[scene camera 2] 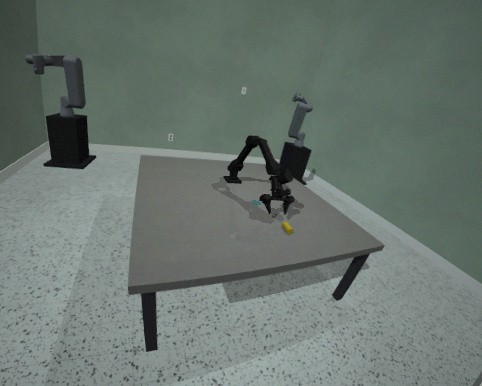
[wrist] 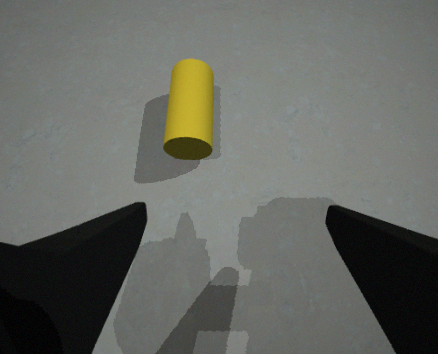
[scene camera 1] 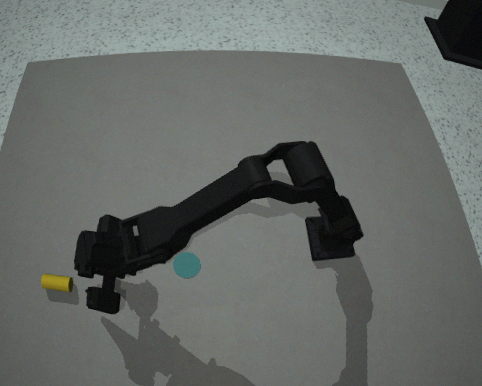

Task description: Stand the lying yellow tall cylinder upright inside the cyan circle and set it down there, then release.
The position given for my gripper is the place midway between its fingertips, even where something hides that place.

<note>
My gripper (scene camera 1: 90, 270) is open and holds nothing. Also in view: a yellow tall cylinder (wrist: 188, 135).
My gripper is seen too in the wrist view (wrist: 237, 212).
</note>
